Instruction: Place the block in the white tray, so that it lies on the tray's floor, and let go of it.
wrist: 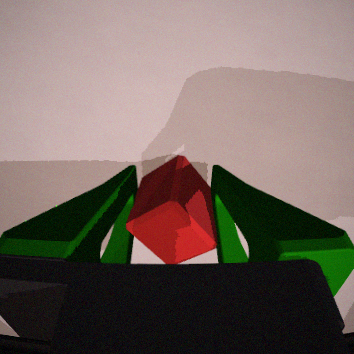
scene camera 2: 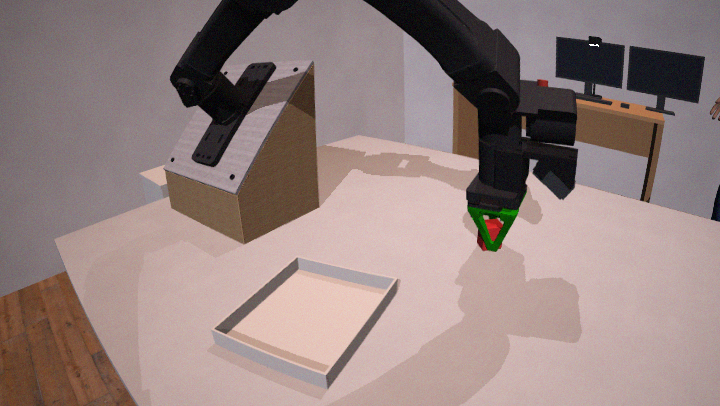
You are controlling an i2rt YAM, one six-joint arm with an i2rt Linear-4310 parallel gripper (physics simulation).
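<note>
The red block sits between the green fingers, turned so that its edges and corners face them. My gripper points down and is shut on the block, with a finger against each side. In the scene view the near finger partly hides the block. The block is at or close to the table surface; any gap under it is hard to tell. The white tray lies on the table to the left of the gripper and nearer the camera, with its floor bare. The tray does not show in the wrist view.
The arm's wooden base block with its sloped metal plate stands on the table behind the tray. The tray has low walls on all sides. A wooden desk with two monitors stands beyond the table at the back right.
</note>
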